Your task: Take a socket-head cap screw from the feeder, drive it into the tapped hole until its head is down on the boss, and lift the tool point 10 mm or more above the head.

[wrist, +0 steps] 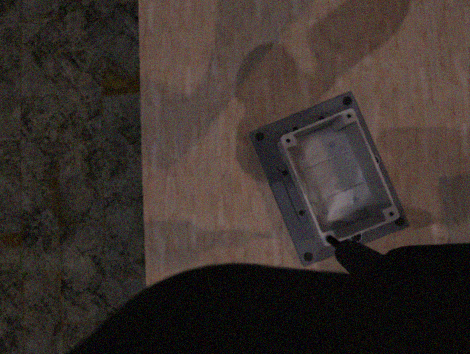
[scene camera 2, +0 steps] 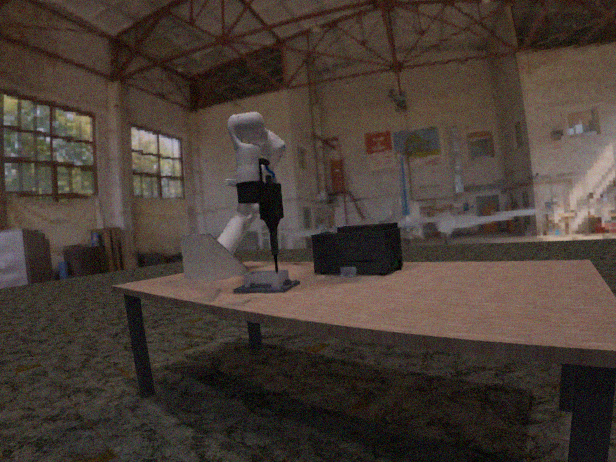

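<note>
The black screwdriver (scene camera 2: 276, 267) (wrist: 332, 241) points down, with its tip at the near corner boss of a pale open-topped housing (scene camera 2: 266, 280) (wrist: 307, 194). Tip and boss overlap in the wrist view, and the tip hides that corner's hole. No screw can be made out at the tip, so whether one is held or seated there cannot be told. The other three corner bosses show dark holes. The housing sits on a dark grey base plate (scene camera 2: 245, 289) (wrist: 284, 200). A black box (scene camera 2: 357, 250), possibly the feeder, stands to the right in the scene view.
A small pale block (scene camera 2: 348, 271) is at the black box's front foot. A grey angled panel (scene camera 2: 207, 257) stands left of the housing, by the white arm (scene camera 2: 247, 160). The wooden table's (scene camera 2: 475, 300) (wrist: 190, 200) edge runs down the left of the wrist view.
</note>
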